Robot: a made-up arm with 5 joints.
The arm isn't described. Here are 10 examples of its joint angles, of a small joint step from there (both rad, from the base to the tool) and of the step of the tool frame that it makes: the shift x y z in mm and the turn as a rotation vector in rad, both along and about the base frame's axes.
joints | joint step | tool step
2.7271 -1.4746 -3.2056 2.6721 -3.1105 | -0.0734 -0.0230 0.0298 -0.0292 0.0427 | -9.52 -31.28 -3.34 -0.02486 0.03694 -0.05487
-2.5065 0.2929 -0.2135 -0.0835 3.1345 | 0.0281 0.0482 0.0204 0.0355 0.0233 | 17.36 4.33 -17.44 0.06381 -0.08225 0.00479
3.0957 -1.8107 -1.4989 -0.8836 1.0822 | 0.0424 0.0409 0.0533 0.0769 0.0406 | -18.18 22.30 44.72 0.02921 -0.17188 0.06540
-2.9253 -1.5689 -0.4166 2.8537 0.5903 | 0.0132 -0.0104 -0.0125 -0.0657 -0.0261 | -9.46 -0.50 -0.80 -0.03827 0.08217 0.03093
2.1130 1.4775 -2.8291 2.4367 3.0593 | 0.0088 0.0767 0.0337 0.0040 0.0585 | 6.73 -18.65 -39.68 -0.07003 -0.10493 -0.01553
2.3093 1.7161 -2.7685 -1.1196 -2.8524 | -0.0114 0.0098 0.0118 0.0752 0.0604 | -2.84 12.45 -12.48 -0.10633 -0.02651 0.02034
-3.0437 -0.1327 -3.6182 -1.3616 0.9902 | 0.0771 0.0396 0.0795 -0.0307 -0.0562 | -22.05 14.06 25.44 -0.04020 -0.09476 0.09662
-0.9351 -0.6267 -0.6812 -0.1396 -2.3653 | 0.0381 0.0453 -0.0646 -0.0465 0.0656 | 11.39 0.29 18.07 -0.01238 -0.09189 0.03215
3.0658 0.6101 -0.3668 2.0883 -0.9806 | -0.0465 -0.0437 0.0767 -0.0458 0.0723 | 16.96 0.34 7.17 0.05369 0.00752 0.00303
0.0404 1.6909 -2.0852 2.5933 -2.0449 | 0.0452 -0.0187 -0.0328 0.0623 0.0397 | 10.35 12.66 13.96 -0.03262 0.00876 0.06870
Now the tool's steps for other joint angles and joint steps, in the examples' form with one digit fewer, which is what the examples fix.
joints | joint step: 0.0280 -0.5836 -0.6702 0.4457 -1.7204 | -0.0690 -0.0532 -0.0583 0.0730 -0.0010
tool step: -12.6 -18.1 25.4 -0.0010 -0.0385 -0.0683
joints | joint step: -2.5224 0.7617 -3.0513 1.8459 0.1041 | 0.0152 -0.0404 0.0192 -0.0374 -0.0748
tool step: 10.4 -1.9 20.1 -0.0068 0.0674 0.0818
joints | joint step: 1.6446 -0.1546 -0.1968 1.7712 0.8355 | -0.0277 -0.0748 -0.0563 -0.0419 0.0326
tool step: -0.2 23.3 2.0 0.1746 -0.0213 -0.0353
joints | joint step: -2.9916 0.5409 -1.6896 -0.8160 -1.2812 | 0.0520 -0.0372 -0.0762 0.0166 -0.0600
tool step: 21.5 -21.8 39.6 0.0365 0.1048 0.0263
